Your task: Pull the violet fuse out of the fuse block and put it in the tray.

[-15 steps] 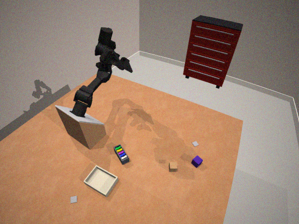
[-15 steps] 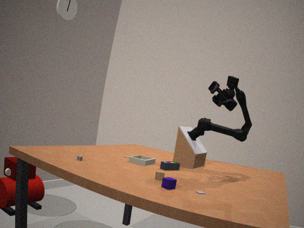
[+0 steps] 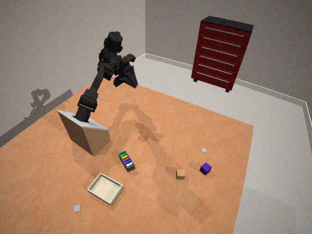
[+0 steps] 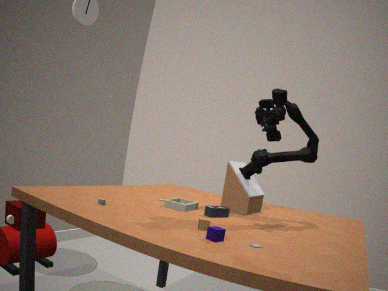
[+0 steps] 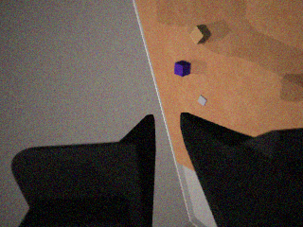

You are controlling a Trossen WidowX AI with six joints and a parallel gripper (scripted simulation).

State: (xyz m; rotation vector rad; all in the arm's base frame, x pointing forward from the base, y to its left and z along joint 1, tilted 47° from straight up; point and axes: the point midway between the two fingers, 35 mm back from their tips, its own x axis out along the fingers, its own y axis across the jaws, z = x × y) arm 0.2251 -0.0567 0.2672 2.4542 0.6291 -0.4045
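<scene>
Right now my gripper tip is 2 cm short of the violet fuse, 13 cm to the left of it and 37 cm above it. Round my gripper tip: cream tray: 3 cm ahead, 30 cm to the right, 39 cm below; then purple cube: 38 cm ahead, 5 cm to the left, 37 cm below; then tan cube: 28 cm ahead, 5 cm to the right, 37 cm below.
</scene>
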